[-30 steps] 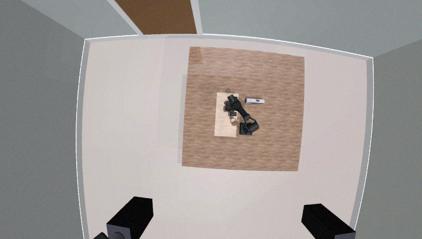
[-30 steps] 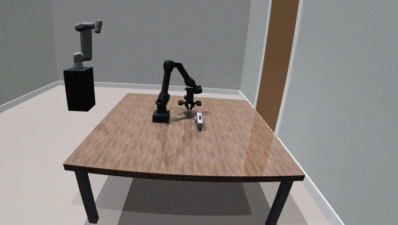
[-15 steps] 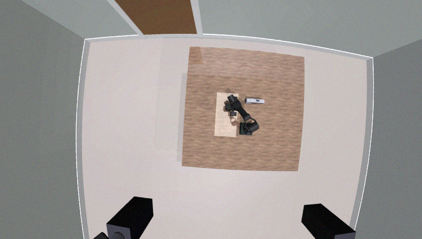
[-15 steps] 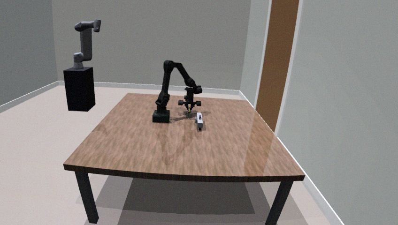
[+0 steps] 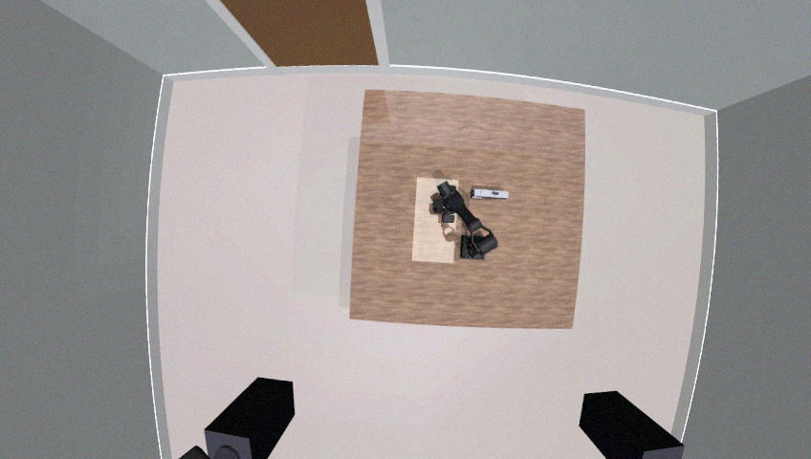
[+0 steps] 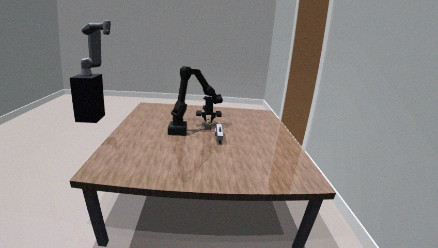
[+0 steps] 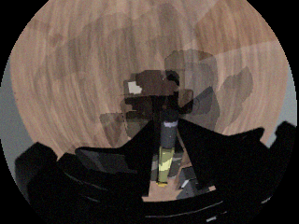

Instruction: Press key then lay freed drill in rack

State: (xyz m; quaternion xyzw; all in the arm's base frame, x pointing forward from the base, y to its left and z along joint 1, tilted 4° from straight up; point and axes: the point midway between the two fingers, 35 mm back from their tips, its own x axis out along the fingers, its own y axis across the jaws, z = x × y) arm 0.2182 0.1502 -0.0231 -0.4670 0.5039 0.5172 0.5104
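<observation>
Right now my gripper tip is 1 cm past the drill, 4 cm to the left of it and 4 cm below it. From my gripper tip the other things lie so: grey slatted rack (1 cm behind, 5 cm to the right, 1 cm above).
</observation>
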